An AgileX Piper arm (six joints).
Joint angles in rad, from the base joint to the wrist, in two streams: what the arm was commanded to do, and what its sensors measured. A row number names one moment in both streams.
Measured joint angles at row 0:
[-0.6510 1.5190 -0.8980 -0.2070 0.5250 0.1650]
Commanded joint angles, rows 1 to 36:
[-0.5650 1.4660 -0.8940 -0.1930 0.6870 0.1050]
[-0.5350 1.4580 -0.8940 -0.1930 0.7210 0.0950]
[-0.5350 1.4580 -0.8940 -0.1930 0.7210 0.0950]
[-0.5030 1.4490 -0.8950 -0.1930 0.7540 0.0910]
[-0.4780 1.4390 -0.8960 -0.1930 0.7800 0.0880]
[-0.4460 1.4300 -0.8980 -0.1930 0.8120 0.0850]
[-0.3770 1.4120 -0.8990 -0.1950 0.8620 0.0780]
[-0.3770 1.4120 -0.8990 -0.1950 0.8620 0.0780]
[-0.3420 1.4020 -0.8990 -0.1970 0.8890 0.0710]
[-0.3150 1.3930 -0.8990 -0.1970 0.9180 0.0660]
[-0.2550 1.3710 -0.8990 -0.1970 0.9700 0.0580]
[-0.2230 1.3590 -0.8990 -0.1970 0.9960 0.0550]
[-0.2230 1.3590 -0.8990 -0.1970 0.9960 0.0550]
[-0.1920 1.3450 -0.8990 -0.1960 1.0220 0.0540]
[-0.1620 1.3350 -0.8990 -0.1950 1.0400 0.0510]
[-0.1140 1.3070 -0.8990 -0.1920 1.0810 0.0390]
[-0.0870 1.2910 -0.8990 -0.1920 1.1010 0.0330]
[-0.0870 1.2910 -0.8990 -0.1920 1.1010 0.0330]
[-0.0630 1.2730 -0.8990 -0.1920 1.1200 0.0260]
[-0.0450 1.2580 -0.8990 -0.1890 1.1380 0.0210]
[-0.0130 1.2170 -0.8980 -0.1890 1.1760 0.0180]
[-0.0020 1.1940 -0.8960 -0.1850 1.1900 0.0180]
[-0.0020 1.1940 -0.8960 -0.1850 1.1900 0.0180]
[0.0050 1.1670 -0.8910 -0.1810 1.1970 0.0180]
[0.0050 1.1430 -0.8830 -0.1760 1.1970 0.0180]
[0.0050 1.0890 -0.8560 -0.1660 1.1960 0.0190]
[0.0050 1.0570 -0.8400 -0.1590 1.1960 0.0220]
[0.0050 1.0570 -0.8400 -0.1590 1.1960 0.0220]
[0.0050 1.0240 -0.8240 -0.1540 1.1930 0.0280]
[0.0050 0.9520 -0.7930 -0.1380 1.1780 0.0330]
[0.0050 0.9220 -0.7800 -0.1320 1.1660 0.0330]
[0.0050 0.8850 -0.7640 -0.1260 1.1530 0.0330]
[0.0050 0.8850 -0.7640 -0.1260 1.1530 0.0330]
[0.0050 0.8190 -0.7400 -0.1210 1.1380 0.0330]
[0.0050 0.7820 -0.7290 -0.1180 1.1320 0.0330]
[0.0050 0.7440 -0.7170 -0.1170 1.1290 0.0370]
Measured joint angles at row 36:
[0.0020 0.8280 -0.7460 -0.1250 1.1510 0.0320]
